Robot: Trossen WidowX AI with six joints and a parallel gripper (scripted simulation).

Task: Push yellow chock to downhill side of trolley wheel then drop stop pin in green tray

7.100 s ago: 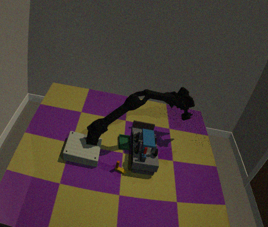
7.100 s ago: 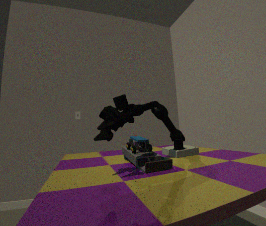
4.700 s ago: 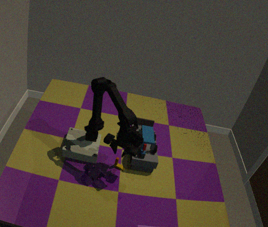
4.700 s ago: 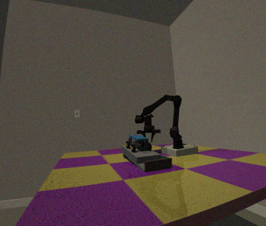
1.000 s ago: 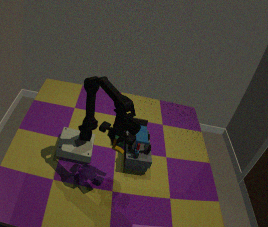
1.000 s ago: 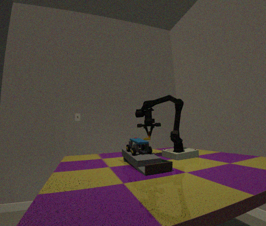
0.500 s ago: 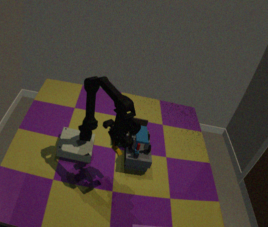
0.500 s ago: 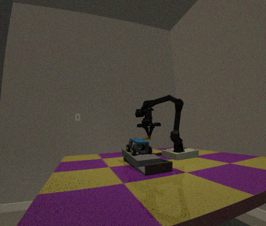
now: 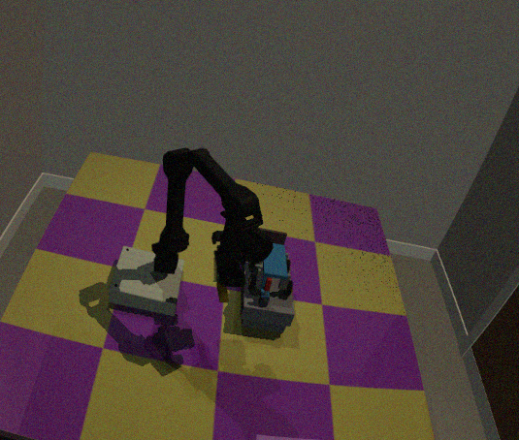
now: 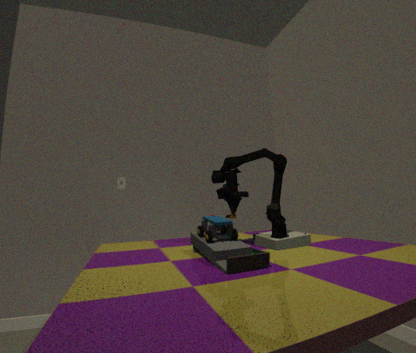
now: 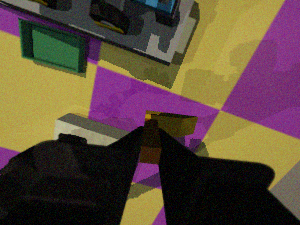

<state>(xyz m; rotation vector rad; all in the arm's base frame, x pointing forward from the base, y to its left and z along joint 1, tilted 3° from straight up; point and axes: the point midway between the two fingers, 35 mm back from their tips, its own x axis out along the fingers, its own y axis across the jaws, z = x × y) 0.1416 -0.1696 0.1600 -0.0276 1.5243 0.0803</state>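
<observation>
My gripper tip is now 140 mm short of the red-headed stop pin, 40 mm above it and 10 mm to the right of it. The rest, counted from my gripper tip: grey ramp (170 mm ahead, 130 mm to the left, 130 mm below); blue-topped trolley (170 mm ahead, 120 mm to the left, 60 mm below); yellow chock (20 mm to the right, 10 mm below).
</observation>
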